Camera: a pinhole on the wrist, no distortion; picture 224 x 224 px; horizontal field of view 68.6 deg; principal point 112.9 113.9 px. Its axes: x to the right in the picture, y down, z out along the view. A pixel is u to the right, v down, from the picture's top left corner.
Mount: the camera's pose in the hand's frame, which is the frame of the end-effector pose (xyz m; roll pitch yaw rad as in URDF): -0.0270 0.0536 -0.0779 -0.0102 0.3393 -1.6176
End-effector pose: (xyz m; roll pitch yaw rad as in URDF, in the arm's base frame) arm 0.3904 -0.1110 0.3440 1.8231 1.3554 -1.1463
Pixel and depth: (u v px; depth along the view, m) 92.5 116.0 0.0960
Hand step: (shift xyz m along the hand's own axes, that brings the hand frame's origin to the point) -0.0258 0.0328 0.0166
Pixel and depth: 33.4 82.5 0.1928
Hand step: -0.0608 0.0789 0.1353
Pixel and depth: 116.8 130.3 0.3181
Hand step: 0.0027 -0.0608 0.2192
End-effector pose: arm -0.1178 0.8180 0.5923 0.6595 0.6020 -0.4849
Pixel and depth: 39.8 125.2 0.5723
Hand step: 0.0205 0.1014 0.5462
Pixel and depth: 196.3 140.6 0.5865
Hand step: 0.0520 -0.4264 0.3751
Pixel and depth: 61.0 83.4 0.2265
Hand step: -0.0671 0.0475 0.1599
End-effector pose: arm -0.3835 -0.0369 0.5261 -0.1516 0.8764 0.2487
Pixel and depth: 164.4 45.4 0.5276
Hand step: -0.2570 -0.2684 0.3666
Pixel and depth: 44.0 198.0 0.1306
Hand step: 0.0415 0.0588 0.0628
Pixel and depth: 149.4 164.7 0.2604
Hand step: 0.0495 -0.0911 0.1476
